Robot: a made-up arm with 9 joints.
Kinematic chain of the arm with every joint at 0, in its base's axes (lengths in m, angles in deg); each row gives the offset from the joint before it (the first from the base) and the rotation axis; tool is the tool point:
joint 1: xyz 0 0 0.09 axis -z
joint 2: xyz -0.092 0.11 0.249 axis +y
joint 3: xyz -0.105 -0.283 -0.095 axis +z
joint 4: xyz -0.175 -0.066 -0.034 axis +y
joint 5: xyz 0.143 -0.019 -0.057 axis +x
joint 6: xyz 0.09 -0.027 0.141 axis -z
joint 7: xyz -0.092 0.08 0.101 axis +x
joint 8: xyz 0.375 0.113 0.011 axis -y
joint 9: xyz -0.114 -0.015 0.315 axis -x
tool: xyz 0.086 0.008 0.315
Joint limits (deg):
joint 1: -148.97..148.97
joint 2: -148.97..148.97
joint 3: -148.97..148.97
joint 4: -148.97..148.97
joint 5: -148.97..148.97
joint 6: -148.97..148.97
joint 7: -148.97..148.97
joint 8: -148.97..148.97
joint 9: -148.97..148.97
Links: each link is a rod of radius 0.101 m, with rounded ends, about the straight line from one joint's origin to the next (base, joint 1, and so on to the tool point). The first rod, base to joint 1, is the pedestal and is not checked.
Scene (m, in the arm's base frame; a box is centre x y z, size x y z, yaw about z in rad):
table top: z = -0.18
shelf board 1: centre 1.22 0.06 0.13 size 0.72 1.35 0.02 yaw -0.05
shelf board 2: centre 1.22 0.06 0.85 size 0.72 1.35 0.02 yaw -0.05
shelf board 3: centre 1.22 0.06 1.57 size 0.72 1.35 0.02 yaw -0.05
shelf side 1: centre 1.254 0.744 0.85 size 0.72 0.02 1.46 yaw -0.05
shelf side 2: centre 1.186 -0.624 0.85 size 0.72 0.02 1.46 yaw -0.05
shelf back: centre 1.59 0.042 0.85 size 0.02 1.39 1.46 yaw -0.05
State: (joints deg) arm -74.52 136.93 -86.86 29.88 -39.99 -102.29 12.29 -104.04 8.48
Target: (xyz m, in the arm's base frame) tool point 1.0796 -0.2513 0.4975
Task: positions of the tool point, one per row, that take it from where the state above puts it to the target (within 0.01 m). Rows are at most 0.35 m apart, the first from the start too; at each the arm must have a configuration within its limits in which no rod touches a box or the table.
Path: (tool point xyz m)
1: -0.3335 -0.7644 0.3614
2: -0.0155 -0.7947 0.4162
3: 0.2684 -0.6859 0.4607
4: 0.4620 -0.4763 0.4891
5: 0.5367 -0.2241 0.4975
6: 0.6601 -0.2618 0.4633
7: 0.7866 -0.2751 0.4423
8: 0.9056 -0.2699 0.4425
9: 1.0060 -0.2579 0.4634
10: 1.0796 -0.2512 0.4975

